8 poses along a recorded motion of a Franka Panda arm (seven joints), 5.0 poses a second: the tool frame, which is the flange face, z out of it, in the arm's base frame.
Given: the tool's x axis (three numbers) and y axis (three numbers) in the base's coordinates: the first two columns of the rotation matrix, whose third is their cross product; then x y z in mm.
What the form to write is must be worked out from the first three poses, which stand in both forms.
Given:
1: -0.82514 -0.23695 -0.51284 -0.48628 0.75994 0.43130 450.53 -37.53 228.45
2: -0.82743 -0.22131 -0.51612 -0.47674 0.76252 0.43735 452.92 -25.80 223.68
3: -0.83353 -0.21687 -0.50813 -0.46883 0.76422 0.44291 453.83 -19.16 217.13
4: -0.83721 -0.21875 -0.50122 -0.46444 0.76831 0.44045 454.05 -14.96 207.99
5: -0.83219 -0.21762 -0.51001 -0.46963 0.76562 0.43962 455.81 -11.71 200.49
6: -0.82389 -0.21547 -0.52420 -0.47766 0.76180 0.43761 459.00 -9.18 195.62
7: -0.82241 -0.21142 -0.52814 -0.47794 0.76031 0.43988 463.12 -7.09 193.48
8: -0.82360 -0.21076 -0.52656 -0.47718 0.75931 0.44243 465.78 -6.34 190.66
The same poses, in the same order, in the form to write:
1: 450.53 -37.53 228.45; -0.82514 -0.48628 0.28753; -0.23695 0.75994 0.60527; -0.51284 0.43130 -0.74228
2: 452.92 -25.80 223.68; -0.82743 -0.47674 0.29676; -0.22131 0.76252 0.60793; -0.51612 0.43735 -0.73644
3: 453.83 -19.16 217.13; -0.83353 -0.46883 0.29227; -0.21687 0.76422 0.60741; -0.50813 0.44291 -0.73868
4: 454.05 -14.96 207.99; -0.83721 -0.46444 0.28874; -0.21875 0.76831 0.60154; -0.50122 0.44045 -0.74483
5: 455.81 -11.71 200.49; -0.83219 -0.46963 0.29480; -0.21762 0.76562 0.60536; -0.51001 0.43962 -0.73934
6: 459.00 -9.18 195.62; -0.82389 -0.47766 0.30504; -0.21547 0.76180 0.61093; -0.52420 0.43761 -0.73056
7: 463.12 -7.09 193.48; -0.82241 -0.47794 0.30855; -0.21142 0.76031 0.61418; -0.52814 0.43988 -0.72633
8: 465.78 -6.34 190.66; -0.82360 -0.47718 0.30658; -0.21076 0.75931 0.61565; -0.52656 0.44243 -0.72594
